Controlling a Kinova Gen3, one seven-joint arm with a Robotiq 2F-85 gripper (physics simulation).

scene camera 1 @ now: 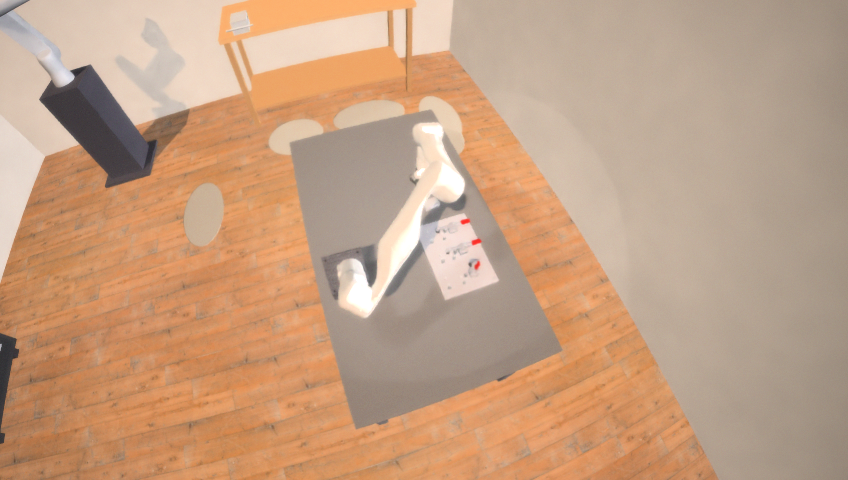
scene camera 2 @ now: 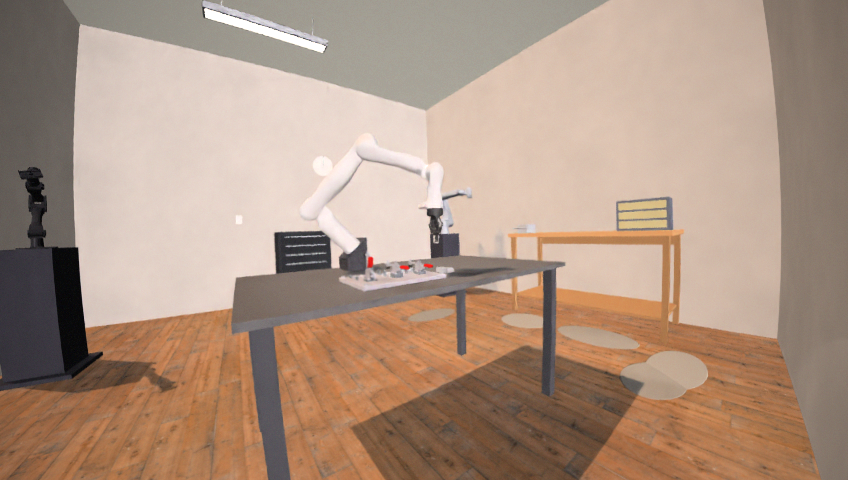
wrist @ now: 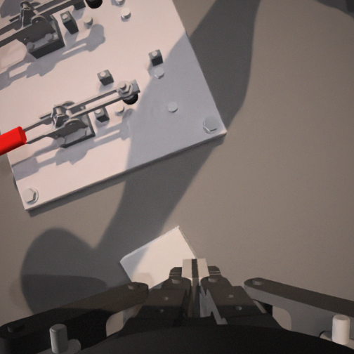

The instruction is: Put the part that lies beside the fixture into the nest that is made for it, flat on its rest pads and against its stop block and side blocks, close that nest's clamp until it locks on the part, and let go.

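Frame: origin at the arm's base, x ahead, y left, z up, level; metres.
Seen in the pictures: gripper, fingertip midpoint: (scene camera 2: 436,243); arm's base at its link origin: (scene camera 1: 350,270) (scene camera 2: 353,247).
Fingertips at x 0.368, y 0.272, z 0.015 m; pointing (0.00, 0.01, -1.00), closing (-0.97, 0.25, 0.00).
Offsets run from my fingertips to a thing's top centre. "*": to the spot under its first point. Level surfaces: height alone.
The part, a pale rectangular block {0.040 m ahead, 0.014 m left, 0.110 m down} (scene camera 1: 431,205) (scene camera 2: 443,270) (wrist: 161,256), lies on the table beside the fixture plate (scene camera 1: 440,273) (scene camera 2: 368,286) (wrist: 75,175). In the wrist view its lower right is hidden behind my gripper (scene camera 2: 436,239) (wrist: 195,267), which is shut and empty, well above the table. The nearest nest has dark blocks (wrist: 156,57) (wrist: 105,76) (wrist: 101,114) and round pads (wrist: 172,106) (wrist: 159,73); no part lies in it. Its clamp (wrist: 67,120) has a low red handle (wrist: 12,141), and its arm reaches over the nest.
Another clamp (wrist: 37,32) stands farther along the plate. In scene camera 2 the handle at the near end {* 0.110 m ahead, 0.368 m right, 0.045 m down} (scene camera 2: 370,261) stands upright; two others {* 0.157 m ahead, 0.258 m right, 0.073 m down} (scene camera 2: 404,267) {* 0.151 m ahead, 0.149 m right, 0.076 m down} (scene camera 2: 428,265) lie low. Bolt heads (wrist: 211,125) (wrist: 30,195) rise at the plate's corners. The grey table {0.130 m down} (scene camera 1: 416,362) carries everything.
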